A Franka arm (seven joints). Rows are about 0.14 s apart.
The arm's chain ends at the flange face. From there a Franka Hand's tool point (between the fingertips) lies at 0.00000 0.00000 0.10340 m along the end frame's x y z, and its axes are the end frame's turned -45 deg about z.
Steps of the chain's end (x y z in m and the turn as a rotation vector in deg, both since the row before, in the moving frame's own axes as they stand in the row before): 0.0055, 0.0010, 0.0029, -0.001, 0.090, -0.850; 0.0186, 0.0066, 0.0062, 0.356, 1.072, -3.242; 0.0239, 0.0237, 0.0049, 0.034, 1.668, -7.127; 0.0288, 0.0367, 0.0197, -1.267, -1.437, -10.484; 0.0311, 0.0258, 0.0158, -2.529, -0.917, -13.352; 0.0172, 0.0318, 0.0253, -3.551, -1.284, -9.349; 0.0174, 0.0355, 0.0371, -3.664, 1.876, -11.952; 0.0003, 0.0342, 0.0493, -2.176, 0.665, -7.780; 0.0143, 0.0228, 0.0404, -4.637, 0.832, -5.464
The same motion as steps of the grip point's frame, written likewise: 0.0033, 0.0047, 0.0029, -0.064, 0.063, -0.850; 0.0103, 0.0187, 0.0062, -0.506, 1.010, -3.242; 0.0024, 0.0356, 0.0049, -1.155, 1.203, -7.127; -0.0090, 0.0464, 0.0196, 0.120, -1.912, -10.484; -0.0004, 0.0428, 0.0157, -1.140, -2.437, -13.352; -0.0162, 0.0380, 0.0251, -1.603, -3.419, -9.349; -0.0143, 0.0447, 0.0368, -3.917, -1.264, -11.952; -0.0256, 0.0281, 0.0492, -2.009, -1.068, -7.780; -0.0105, 0.0334, 0.0401, -3.867, -2.691, -5.464
